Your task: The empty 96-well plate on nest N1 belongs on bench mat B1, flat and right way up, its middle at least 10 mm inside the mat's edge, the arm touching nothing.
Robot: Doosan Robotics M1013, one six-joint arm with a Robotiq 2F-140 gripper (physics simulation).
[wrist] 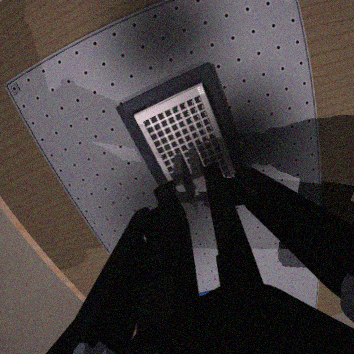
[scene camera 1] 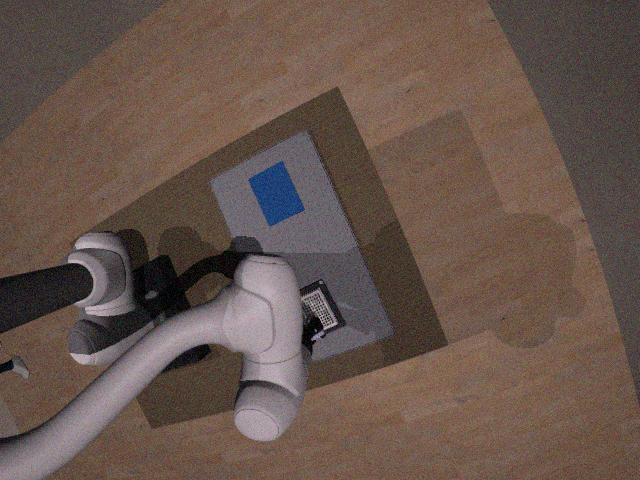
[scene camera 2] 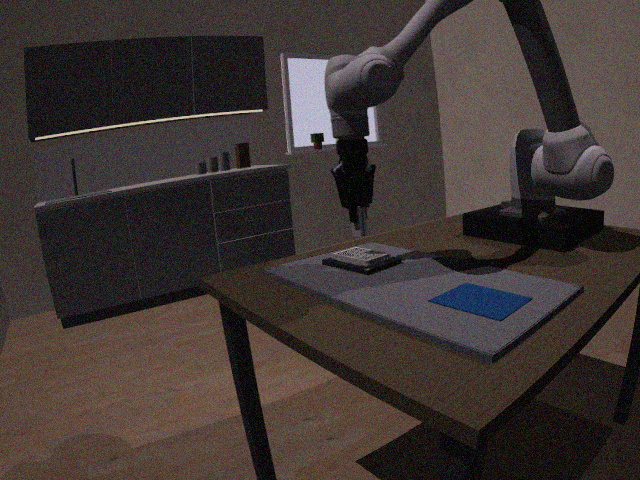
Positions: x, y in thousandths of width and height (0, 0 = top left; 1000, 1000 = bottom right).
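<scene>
White 96-well plate (scene camera 1: 490, 628) at 90 cm from the lens. Blue bench mat B1 (scene camera 1: 429, 397) at 90 cm from the lens.
</scene>
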